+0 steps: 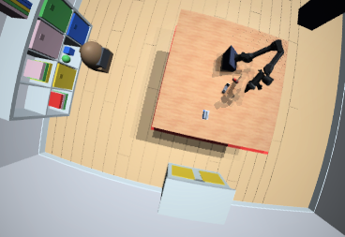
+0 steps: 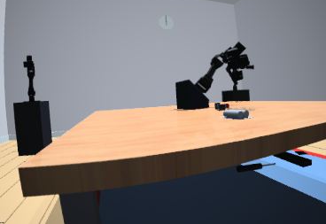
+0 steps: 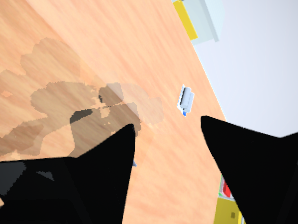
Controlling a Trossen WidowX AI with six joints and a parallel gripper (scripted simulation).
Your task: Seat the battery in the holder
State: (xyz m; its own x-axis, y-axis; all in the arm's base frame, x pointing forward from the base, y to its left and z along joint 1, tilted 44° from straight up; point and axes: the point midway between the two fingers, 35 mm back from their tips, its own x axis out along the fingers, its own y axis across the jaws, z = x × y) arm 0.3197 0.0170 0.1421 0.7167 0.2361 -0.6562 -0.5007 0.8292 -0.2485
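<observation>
Right now my gripper tip is 170 mm above the battery, 140 mm past it and 20 mm to the left of it.
</observation>
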